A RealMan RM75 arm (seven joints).
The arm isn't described. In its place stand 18 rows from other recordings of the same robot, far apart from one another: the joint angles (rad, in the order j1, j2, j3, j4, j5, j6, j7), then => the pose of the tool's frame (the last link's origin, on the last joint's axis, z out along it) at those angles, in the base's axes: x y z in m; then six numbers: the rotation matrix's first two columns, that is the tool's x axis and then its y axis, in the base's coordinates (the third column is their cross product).
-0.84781, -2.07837, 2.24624, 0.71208, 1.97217, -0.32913, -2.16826 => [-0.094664, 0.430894, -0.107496, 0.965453, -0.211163, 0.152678, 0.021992, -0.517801, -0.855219]
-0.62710, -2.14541, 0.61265, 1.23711, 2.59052, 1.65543, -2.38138 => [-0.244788, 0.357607, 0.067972, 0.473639, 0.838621, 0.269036, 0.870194, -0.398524, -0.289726]
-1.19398, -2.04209, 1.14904, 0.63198, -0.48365, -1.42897, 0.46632 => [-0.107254, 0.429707, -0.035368, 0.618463, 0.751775, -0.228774, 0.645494, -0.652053, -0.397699]
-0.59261, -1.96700, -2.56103, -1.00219, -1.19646, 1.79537, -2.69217 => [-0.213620, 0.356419, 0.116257, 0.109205, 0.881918, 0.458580, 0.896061, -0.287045, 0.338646]
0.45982, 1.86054, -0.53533, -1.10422, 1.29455, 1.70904, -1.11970 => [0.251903, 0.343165, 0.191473, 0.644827, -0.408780, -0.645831, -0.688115, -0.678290, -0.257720]
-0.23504, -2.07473, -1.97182, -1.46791, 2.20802, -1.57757, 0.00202 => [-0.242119, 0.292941, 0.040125, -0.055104, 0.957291, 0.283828, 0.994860, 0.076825, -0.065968]
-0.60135, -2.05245, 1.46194, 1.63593, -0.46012, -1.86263, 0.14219 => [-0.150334, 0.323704, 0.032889, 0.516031, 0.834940, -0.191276, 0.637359, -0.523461, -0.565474]
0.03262, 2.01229, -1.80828, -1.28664, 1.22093, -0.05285, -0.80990 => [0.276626, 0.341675, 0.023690, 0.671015, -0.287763, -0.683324, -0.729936, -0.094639, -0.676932]
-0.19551, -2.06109, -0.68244, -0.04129, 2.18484, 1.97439, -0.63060 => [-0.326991, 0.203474, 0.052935, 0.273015, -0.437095, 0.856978, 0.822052, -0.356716, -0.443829]
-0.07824, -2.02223, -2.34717, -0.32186, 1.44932, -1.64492, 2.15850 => [-0.362119, 0.185519, 0.007377, 0.501462, 0.293435, 0.813899, 0.747298, -0.620958, -0.236554]
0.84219, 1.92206, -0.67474, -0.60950, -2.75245, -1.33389, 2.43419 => [0.283240, 0.410980, 0.051440, 0.374216, -0.919907, -0.117189, -0.859675, -0.296742, -0.415816]
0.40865, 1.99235, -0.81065, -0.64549, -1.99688, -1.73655, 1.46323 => [0.295981, 0.276728, 0.015864, 0.765546, -0.490380, -0.416492, -0.517046, -0.854167, 0.055329]
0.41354, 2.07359, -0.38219, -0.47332, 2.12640, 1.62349, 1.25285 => [0.298037, 0.319659, 0.136964, -0.090675, -0.330195, 0.939547, 0.816084, 0.516080, 0.260131]
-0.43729, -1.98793, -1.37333, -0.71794, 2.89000, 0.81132, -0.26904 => [-0.220750, 0.411410, 0.042572, 0.620856, -0.226349, 0.750536, 0.684745, -0.309534, -0.659783]
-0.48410, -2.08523, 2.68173, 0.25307, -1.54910, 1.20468, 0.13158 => [-0.320960, 0.339124, -0.011050, 0.738005, -0.080517, 0.669975, 0.674707, 0.071948, -0.734571]
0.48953, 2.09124, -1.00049, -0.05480, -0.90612, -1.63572, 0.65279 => [0.259416, 0.302293, -0.020014, 0.429896, 0.099428, -0.897387, -0.613922, -0.696598, -0.371283]
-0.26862, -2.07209, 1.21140, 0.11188, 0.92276, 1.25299, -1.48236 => [-0.355983, 0.245085, -0.055309, -0.090195, 0.586746, 0.804732, 0.965965, -0.145159, 0.214104]
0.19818, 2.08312, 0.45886, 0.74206, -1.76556, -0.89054, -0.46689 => [0.286052, 0.256862, -0.115232, 0.705282, -0.253920, -0.661893, -0.706440, -0.173588, -0.686156]
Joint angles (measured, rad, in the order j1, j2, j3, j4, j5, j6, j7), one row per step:
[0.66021 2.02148 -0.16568 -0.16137 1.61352 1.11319 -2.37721]
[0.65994 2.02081 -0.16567 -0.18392 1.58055 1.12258 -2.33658]
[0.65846 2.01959 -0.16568 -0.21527 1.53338 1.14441 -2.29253]
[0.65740 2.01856 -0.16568 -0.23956 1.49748 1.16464 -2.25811]
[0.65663 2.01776 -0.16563 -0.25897 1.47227 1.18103 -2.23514]
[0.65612 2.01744 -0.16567 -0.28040 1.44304 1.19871 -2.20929]
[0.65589 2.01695 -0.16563 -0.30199 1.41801 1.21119 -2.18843]
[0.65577 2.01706 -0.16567 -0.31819 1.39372 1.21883 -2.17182]
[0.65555 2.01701 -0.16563 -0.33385 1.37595 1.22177 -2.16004]
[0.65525 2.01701 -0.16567 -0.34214 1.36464 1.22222 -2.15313]
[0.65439 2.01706 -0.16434 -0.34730 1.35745 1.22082 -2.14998]
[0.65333 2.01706 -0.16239 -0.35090 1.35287 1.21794 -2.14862]
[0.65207 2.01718 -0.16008 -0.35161 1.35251 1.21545 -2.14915]
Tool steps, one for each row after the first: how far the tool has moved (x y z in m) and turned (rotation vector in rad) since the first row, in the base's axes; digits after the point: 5 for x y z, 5 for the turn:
[-0.00099 0.00029 0.00239 -0.01876 0.00331 0.01170]
[-0.00289 -0.00017 0.00571 -0.04323 -0.00300 0.03629]
[-0.00464 -0.00080 0.00829 -0.06323 -0.00679 0.05661]
[-0.00599 -0.00128 0.01067 -0.07629 -0.01200 0.07255]
[-0.00754 -0.00193 0.01272 -0.09333 -0.01808 0.08924]
[-0.00839 -0.00215 0.01531 -0.10599 -0.02800 0.10091]
[-0.00875 -0.00256 0.01627 -0.12068 -0.03817 0.10785]
[-0.00847 -0.00252 0.01798 -0.12875 -0.04977 0.11020]
[-0.00805 -0.00260 0.01864 -0.13470 -0.05680 0.11003]
[-0.00719 -0.00275 0.01918 -0.13703 -0.06196 0.10737]
[-0.00609 -0.00287 0.01977 -0.13709 -0.06603 0.10298]
[-0.00508 -0.00308 0.02015 -0.13491 -0.06653 0.09863]

